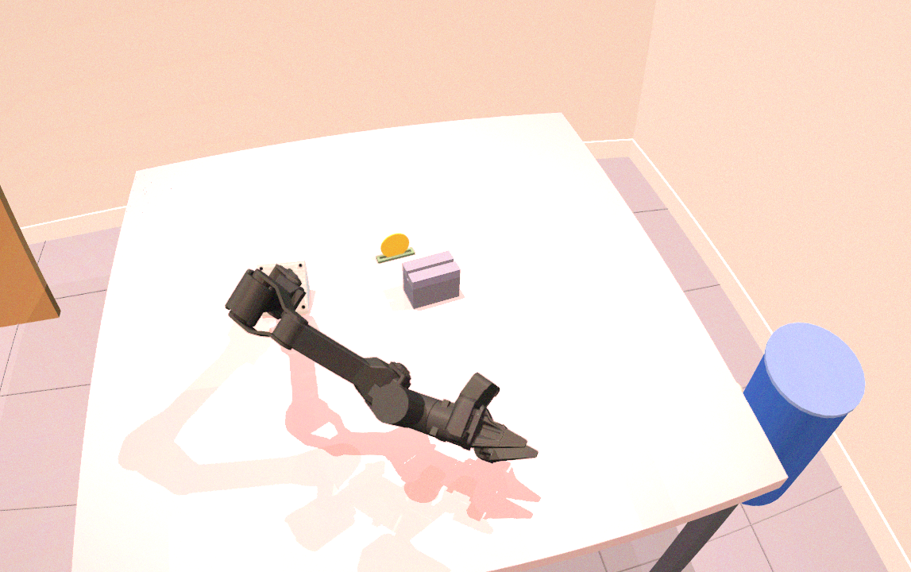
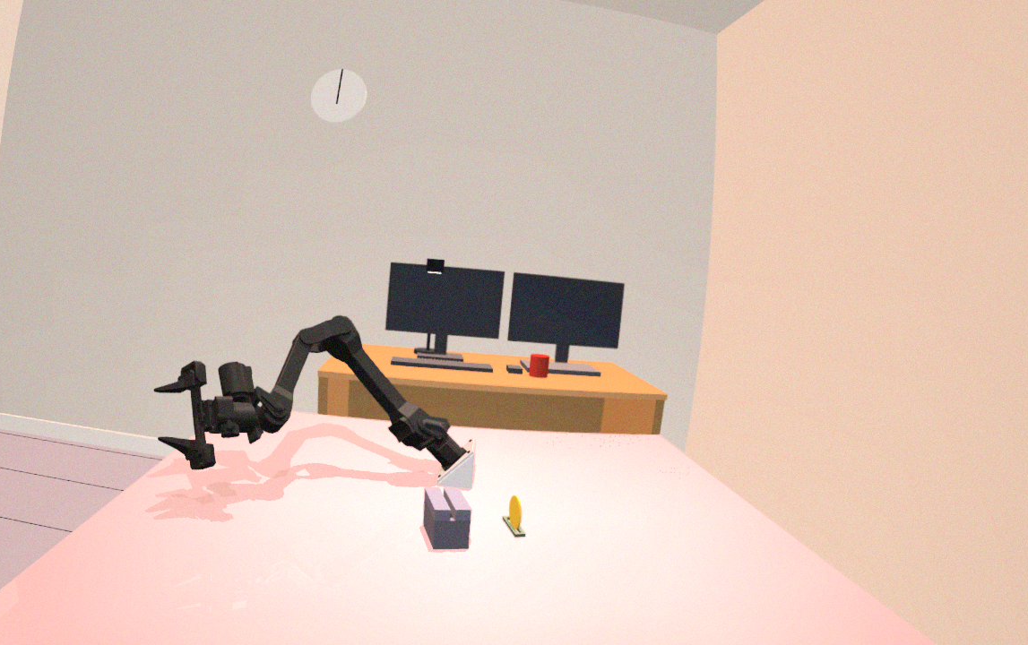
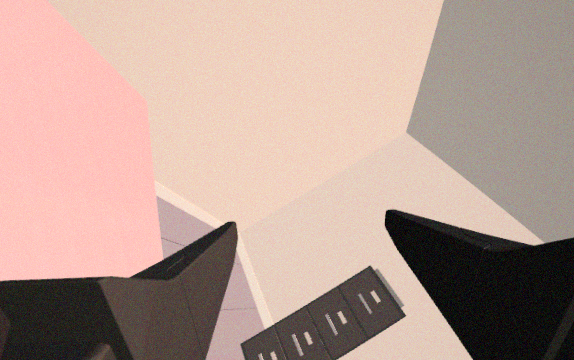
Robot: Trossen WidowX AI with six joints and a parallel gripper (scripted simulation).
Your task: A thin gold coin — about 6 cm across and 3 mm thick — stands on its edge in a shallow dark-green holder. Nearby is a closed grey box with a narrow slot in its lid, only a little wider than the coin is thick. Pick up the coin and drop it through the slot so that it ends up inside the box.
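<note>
Right now my gripper tip is 5 cm past the gold coin, 64 cm to the right of it and 15 cm above it.
</note>
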